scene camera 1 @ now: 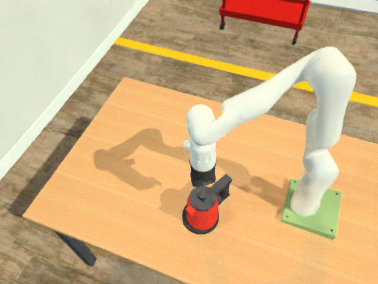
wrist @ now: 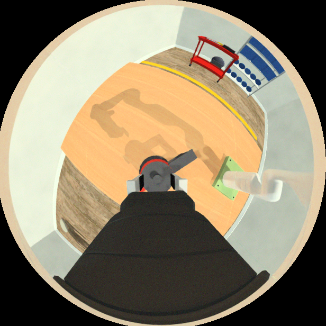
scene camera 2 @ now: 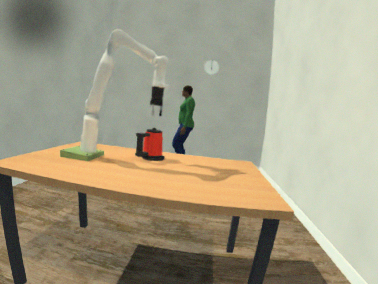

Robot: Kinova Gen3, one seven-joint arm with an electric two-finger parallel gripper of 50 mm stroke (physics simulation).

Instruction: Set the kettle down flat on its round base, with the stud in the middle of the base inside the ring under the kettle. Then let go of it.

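Note:
The red kettle (scene camera 1: 203, 214) (scene camera 2: 154, 143) (wrist: 154, 163) with a black lid and black handle stands upright on its round black base (scene camera 1: 201, 228) (scene camera 2: 153, 158) on the table. The kettle looks level. The stud and the ring under the kettle are hidden. My gripper (scene camera 2: 157, 113) (wrist: 156, 179) is open and empty, pointing down. In the second scene view its fingertips are above the lid with a gap between. In the wrist view the fingers stand on either side of the lid knob. In the first scene view the fingertips are hidden.
The arm's green mounting plate (scene camera 1: 325, 216) (scene camera 2: 70, 154) (wrist: 222, 188) lies on the wooden table (scene camera 1: 125, 110) (scene camera 2: 200, 192) (wrist: 150, 82). The kettle's handle points toward the plate. A red cart (scene camera 1: 265, 19) (wrist: 205, 66) stands beyond the table. A person in green (scene camera 2: 187, 112) stands behind the table.

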